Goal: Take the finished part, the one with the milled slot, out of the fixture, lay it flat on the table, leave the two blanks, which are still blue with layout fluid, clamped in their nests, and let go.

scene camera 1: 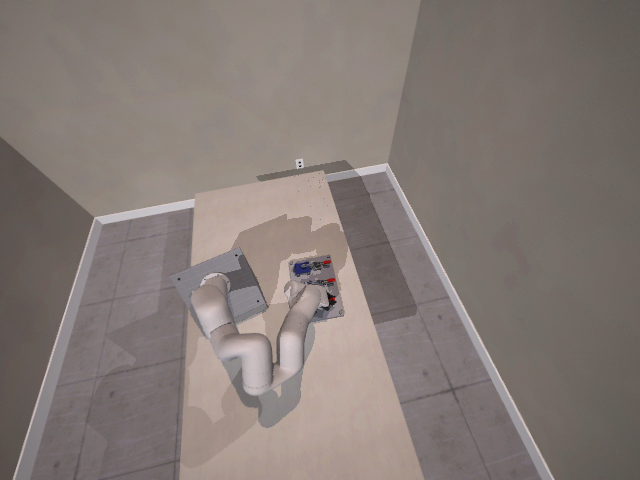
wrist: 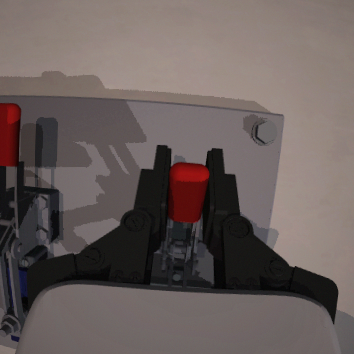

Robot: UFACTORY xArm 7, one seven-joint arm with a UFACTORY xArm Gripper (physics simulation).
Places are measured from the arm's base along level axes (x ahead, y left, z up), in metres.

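Pixels of known places: gripper, fingertip midpoint: (scene camera 1: 333, 300) (wrist: 187, 166); arm's base, origin of the base link: (scene camera 1: 215, 285).
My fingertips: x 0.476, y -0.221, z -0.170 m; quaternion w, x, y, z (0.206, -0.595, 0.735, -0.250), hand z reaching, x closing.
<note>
Ahead of a thing's pixels: the offset from my fingertips to its top centre. "pt": to the spot under its first point. Level surfaces: height alone.
The fixture plate {pt dx -0.003, dy -0.037, dz -0.043 m} (scene camera 1: 336, 310) (wrist: 225, 125) lies on the table {dz -0.058 m} (scene camera 1: 346, 392) (wrist: 200, 45). My gripper (scene camera 1: 329, 299) (wrist: 187, 166) is shut on the red handle {dx -0.013, dy +0.003, dz +0.029 m} (scene camera 1: 332, 299) (wrist: 188, 192) of the toggle clamp at the plate's near end in the scene view. One finger stands on each side of the handle. A blue blank {dx -0.072, dy +0.243, dz -0.022 m} (scene camera 1: 301, 268) sits in the far nest. Part of the middle nest's blue blank {dx -0.093, dy +0.135, dz -0.017 m} (wrist: 20, 282) shows at the lower left of the wrist view. The finished part with the slot does not show; the arm and gripper cover its nest.
The middle clamp's red handle {pt dx +0.027, dy +0.098, dz +0.001 m} (scene camera 1: 330, 281) (wrist: 9, 135) is left of my gripper in the wrist view. The far clamp's red handle {pt dx +0.055, dy +0.208, dz -0.002 m} (scene camera 1: 326, 262) is beyond it. A hex bolt {dx +0.011, dy -0.056, dz -0.036 m} (wrist: 265, 132) stands at the plate corner. The robot's grey base plate (scene camera 1: 250, 302) is left of the fixture.
</note>
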